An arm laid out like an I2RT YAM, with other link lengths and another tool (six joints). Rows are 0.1 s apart.
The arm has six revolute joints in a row. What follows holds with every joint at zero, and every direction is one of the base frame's. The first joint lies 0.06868 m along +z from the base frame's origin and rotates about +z. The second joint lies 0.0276 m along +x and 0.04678 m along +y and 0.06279 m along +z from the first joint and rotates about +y. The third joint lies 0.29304 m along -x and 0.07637 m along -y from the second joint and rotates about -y. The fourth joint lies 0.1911 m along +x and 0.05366 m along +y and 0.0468 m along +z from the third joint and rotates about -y. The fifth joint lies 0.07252 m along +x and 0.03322 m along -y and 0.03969 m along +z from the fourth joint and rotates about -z. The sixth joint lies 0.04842 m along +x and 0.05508 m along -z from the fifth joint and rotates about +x. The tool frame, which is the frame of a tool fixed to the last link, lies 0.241 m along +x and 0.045 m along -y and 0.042 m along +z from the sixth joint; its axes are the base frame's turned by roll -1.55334, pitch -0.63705 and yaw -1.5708 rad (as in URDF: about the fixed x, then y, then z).
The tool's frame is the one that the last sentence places.
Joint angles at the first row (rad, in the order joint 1, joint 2, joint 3, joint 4, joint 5, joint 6):
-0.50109 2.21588 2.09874 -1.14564 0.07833 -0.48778
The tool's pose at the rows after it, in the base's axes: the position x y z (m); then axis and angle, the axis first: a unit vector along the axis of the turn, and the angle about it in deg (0 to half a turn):
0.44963, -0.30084, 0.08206, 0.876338, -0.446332, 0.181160, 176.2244
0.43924, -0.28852, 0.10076, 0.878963, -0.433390, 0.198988, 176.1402
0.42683, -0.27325, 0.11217, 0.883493, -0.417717, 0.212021, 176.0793
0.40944, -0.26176, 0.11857, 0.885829, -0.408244, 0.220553, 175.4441
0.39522, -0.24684, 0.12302, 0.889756, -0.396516, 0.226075, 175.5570
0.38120, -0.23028, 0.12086, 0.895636, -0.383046, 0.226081, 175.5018
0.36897, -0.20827, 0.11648, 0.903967, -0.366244, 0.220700, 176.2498
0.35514, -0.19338, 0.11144, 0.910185, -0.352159, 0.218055, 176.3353
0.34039, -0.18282, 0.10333, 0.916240, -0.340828, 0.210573, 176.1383
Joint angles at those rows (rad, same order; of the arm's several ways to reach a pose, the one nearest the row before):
-0.49929 2.10308 1.96416 -1.07293 0.07056 -0.50058
-0.49098 1.99643 1.84691 -1.02542 0.06912 -0.51898
-0.47950 1.89395 1.72112 -0.97485 0.06726 -0.54070
-0.47097 1.79775 1.59890 -0.93054 0.07687 -0.55439
-0.45984 1.71512 1.50504 -0.90779 0.07388 -0.56818
-0.43978 1.64322 1.40993 -0.88460 0.07708 -0.57902
-0.41183 1.58142 1.33517 -0.88355 0.06865 -0.58722
-0.39387 1.52059 1.25568 -0.87025 0.06838 -0.60057
-0.38371 1.47429 1.18696 -0.86262 0.07108 -0.61666

